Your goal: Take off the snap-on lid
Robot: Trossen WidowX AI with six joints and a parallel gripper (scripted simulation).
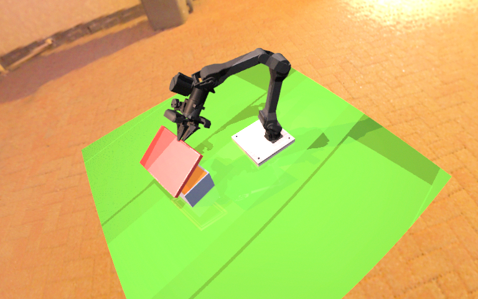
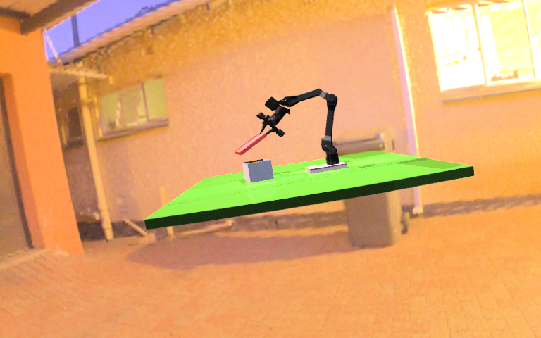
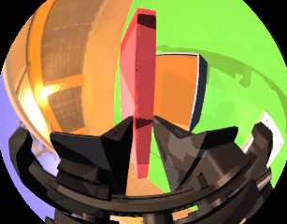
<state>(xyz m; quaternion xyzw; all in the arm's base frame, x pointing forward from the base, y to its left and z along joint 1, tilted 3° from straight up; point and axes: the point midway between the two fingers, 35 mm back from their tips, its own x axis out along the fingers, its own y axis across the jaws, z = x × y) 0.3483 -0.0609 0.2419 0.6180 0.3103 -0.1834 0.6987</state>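
Right now the red lid is 7 cm ahead of my gripper tip, 1 cm to the left of it and 3 cm below it. Round my gripper tip: storage box (5 cm ahead, 1 cm to the left, 19 cm below).
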